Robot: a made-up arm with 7 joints.
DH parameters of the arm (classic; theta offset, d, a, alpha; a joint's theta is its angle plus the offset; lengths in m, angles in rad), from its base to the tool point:
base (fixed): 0 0 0 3.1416
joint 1: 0 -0.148 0.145 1.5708
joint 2: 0 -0.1 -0.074 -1.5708
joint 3: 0 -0.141 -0.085 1.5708
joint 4: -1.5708 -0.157 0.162 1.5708
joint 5: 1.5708 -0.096 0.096 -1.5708
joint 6: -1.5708 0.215 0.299 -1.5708
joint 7: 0 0.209 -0.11 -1.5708
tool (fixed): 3.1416 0.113 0 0
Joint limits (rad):
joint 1: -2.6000..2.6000
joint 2: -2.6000..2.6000
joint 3: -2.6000..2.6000
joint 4: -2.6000..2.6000
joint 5: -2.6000..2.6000
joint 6: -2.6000..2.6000
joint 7: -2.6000..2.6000
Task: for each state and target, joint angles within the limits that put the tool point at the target. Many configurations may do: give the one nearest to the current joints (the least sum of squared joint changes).
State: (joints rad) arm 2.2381 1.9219 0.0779 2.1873 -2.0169 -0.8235 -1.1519
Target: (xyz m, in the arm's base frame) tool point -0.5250 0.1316 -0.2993
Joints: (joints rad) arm 2.5636 2.1536 0.1260 1.6494 -2.2785 -0.1111 -1.4714
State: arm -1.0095 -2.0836 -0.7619 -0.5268 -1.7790 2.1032 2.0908
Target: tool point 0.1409 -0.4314 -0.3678
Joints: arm -1.5565 -1.9618 -0.9606 -0.8195 -1.8782 2.0970 1.8623
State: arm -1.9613 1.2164 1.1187 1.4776 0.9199 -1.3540 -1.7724
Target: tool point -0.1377 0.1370 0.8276
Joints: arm -2.2463 0.8903 1.6270 1.0315 0.6145 -1.1286 -2.0063
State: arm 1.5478 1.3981 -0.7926 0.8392 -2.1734 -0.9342 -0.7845
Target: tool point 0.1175 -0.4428 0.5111
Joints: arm 0.8543 1.1121 -0.4652 0.8225 -2.3014 -1.1081 -1.0532
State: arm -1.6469 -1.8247 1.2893 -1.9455 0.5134 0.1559 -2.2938
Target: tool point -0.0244 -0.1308 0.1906
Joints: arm -1.5337 -2.3954 0.7974 -2.1668 0.3435 0.7160 -2.0677
